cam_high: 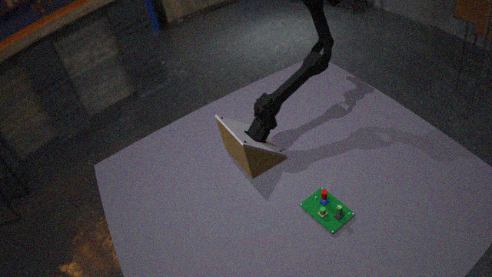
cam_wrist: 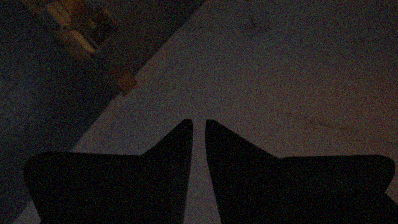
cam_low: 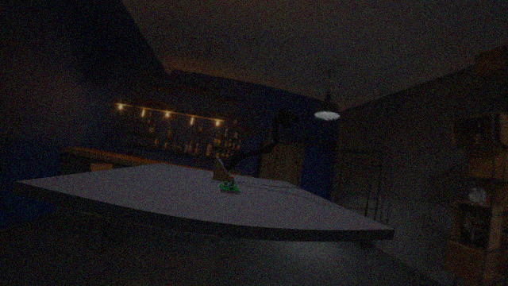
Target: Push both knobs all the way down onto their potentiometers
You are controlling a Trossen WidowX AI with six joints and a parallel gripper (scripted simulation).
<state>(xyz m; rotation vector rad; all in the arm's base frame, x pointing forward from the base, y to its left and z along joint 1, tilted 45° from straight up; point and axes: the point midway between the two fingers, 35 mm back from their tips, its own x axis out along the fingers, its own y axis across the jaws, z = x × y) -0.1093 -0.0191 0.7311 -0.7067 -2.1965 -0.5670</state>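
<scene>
Right now my gripper tip is 420 mm short of the red knob, 520 mm to the left of it and 580 mm above it. The rest, counted from my gripper tip: green knob (490 mm ahead, 530 mm to the right, 580 mm below).
</scene>
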